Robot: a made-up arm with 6 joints.
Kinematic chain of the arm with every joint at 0, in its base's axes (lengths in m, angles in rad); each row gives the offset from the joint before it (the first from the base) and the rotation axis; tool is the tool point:
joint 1: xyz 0 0 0.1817 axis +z
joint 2: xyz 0 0.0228 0 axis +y
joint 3: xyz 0 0 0.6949 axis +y
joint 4: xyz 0 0 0.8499 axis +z
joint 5: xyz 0 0 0 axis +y
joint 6: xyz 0 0 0.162 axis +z
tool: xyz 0 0 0
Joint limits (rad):
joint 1: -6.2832..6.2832
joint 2: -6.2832..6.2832
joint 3: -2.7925..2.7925
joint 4: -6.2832..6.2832
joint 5: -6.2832..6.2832
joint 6: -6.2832..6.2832
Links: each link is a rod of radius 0.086 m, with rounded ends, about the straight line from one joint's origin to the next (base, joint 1, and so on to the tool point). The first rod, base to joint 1, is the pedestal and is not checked.
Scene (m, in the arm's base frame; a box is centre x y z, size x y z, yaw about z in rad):
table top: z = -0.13
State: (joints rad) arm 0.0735 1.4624 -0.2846 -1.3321 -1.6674 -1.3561
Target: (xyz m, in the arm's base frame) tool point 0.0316 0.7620 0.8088
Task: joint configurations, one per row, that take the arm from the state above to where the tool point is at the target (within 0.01 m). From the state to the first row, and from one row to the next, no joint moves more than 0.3 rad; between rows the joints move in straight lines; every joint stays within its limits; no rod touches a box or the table.
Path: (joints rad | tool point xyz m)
1: 0.3215 1.5321 -0.5579 -1.3027 -1.7192 -1.3561 | 1.2284 0.5960 0.7077
2: 0.5694 1.6019 -0.8312 -1.2732 -1.7710 -1.3561 | 0.9425 0.8106 0.7791
3: 0.8174 1.6716 -1.1045 -1.2438 -1.8228 -1.3561 | 0.6164 0.9077 0.8216
4: 1.0653 1.7413 -1.3778 -1.2143 -1.8746 -1.3561 | 0.2985 0.8856 0.8320
5: 1.3133 1.8111 -1.6511 -1.1849 -1.9264 -1.3561 | 0.0316 0.7620 0.8088

